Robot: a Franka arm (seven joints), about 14 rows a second.
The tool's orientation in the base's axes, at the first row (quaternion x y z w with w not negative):
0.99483, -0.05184, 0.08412, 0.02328
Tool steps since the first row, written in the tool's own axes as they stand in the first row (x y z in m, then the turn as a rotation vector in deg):
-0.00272, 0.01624, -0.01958, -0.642, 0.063, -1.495
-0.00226, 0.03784, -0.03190, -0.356, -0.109, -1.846
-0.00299, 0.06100, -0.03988, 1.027, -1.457, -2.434
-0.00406, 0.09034, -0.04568, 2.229, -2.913, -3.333
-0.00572, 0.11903, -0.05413, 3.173, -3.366, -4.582
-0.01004, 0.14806, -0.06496, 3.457, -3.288, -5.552
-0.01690, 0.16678, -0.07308, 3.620, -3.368, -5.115
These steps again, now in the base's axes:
-0.00764, -0.01479, 0.01943, -0.883, 0.083, 1.366
-0.01153, -0.03562, 0.03245, -0.642, 0.245, 1.753
-0.01604, -0.05811, 0.04106, 0.761, 1.480, 2.517
-0.02119, -0.08684, 0.04769, 1.948, 2.856, 3.551
-0.02728, -0.11471, 0.05681, 2.716, 3.282, 4.924
-0.03641, -0.14253, 0.06783, 2.826, 3.229, 5.931
-0.04648, -0.16000, 0.07537, 3.066, 3.269, 5.525

